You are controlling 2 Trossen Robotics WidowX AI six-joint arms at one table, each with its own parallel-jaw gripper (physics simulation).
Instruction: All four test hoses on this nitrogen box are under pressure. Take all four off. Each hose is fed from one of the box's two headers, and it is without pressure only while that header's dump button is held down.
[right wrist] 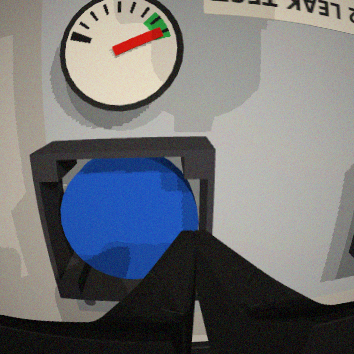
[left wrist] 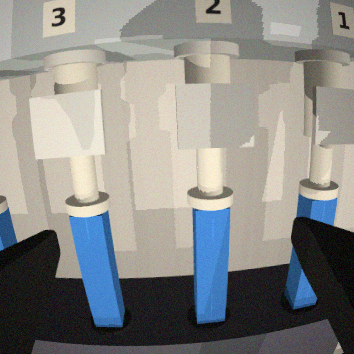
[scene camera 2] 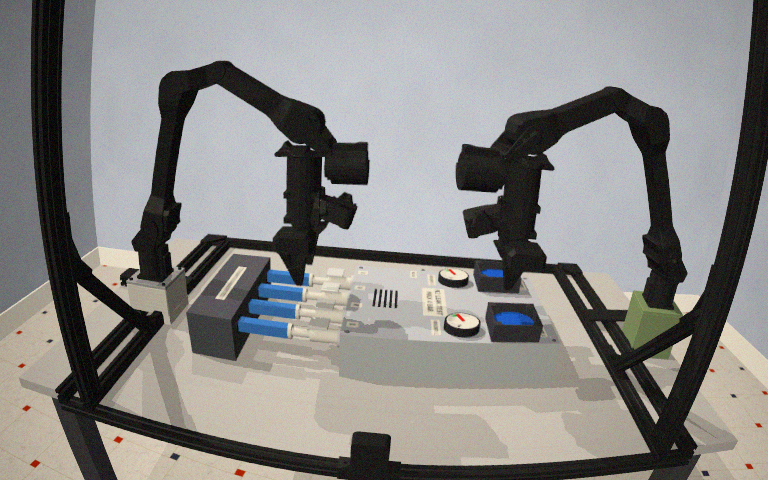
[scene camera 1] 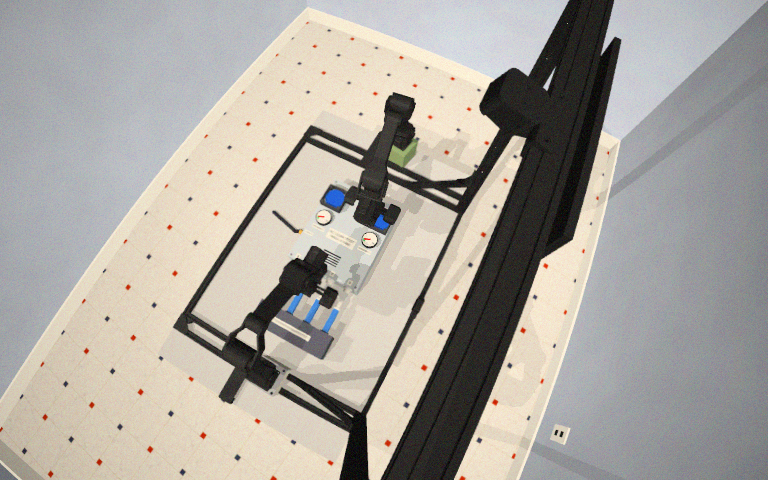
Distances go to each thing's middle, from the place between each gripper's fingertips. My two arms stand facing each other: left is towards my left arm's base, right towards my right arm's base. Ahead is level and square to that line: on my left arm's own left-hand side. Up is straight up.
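Dark manifold block (scene camera 2: pixel 212 319), relative to my left hand: 140 mm to the left, 10 mm ahead, 80 mm below.
Relative to my right hand, the dark manifold block is 470 mm to the left, 60 mm ahead and 100 mm below.
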